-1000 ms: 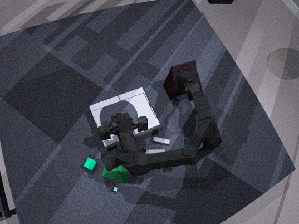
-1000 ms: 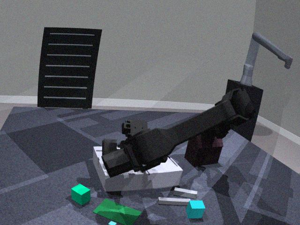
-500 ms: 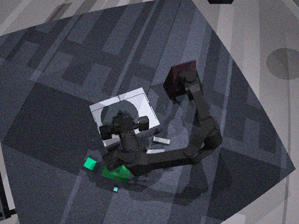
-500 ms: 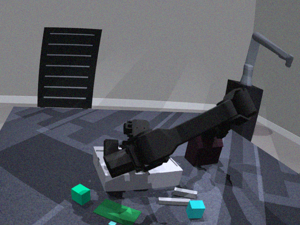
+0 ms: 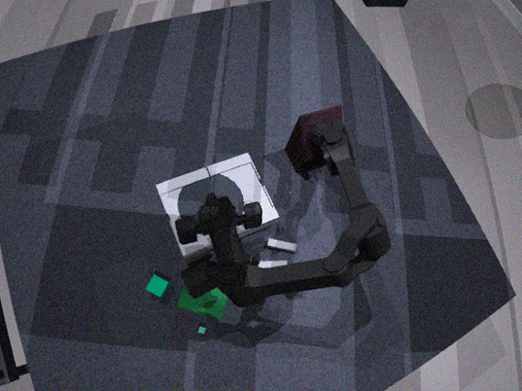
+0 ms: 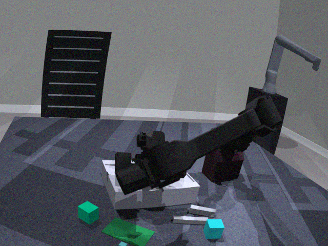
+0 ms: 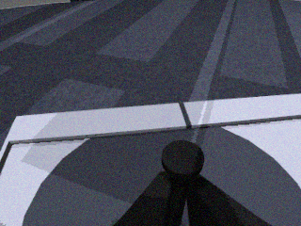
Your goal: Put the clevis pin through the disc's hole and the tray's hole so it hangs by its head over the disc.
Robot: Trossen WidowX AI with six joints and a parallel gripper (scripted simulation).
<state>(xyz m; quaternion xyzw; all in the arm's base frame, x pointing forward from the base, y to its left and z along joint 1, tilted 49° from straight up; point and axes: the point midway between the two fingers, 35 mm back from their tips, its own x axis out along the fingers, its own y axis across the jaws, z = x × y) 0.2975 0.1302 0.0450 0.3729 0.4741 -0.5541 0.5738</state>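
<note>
The rimmed steel tray is 2 cm behind my gripper tip and 4 cm below it. Also, from my gripper tip: clevis pin 1 cm below; then flat green sheet 7 cm ahead, 21 cm to the left, 9 cm below; then dark aluminium disc 3 cm below.
</note>
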